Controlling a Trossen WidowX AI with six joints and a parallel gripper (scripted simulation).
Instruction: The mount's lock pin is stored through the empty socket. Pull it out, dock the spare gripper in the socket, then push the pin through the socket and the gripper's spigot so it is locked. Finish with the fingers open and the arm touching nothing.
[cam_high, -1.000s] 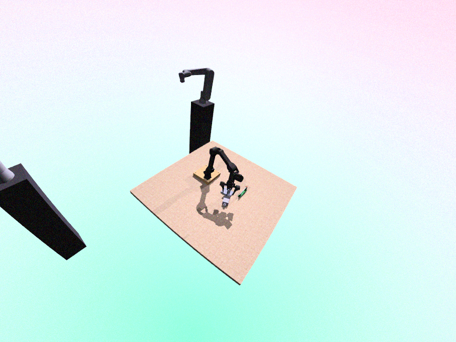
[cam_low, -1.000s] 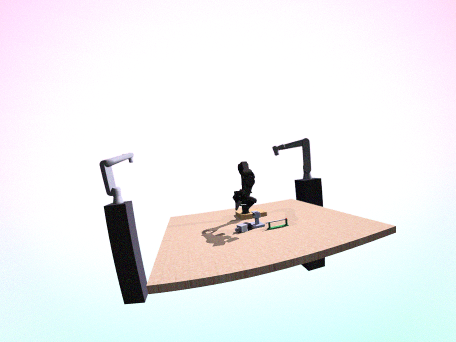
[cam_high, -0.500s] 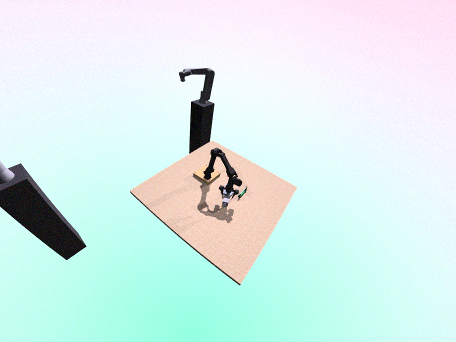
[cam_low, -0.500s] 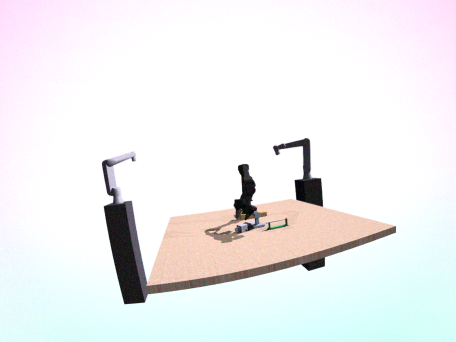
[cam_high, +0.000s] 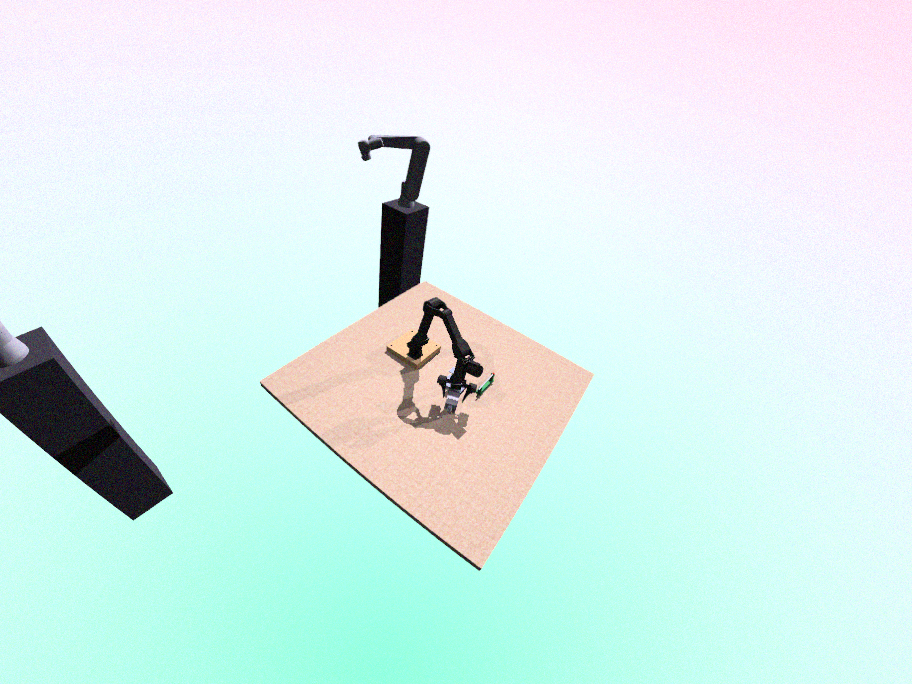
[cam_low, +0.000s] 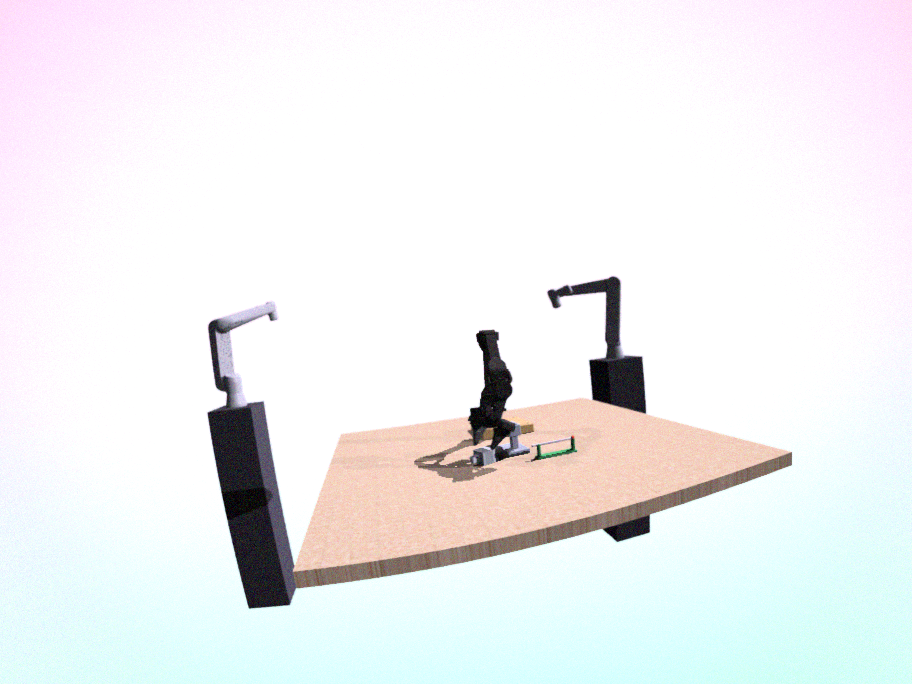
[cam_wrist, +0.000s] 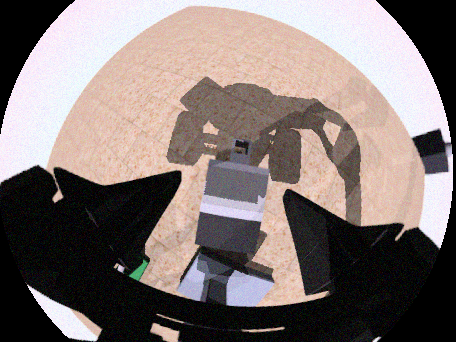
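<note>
Right now my gripper tip is 30 mm above the spare gripper. From my gripper tip the other things lie so: green cradle 50 mm ahead, 230 mm to the left, 30 mm below; mount 70 mm behind, 120 mm to the left.
</note>
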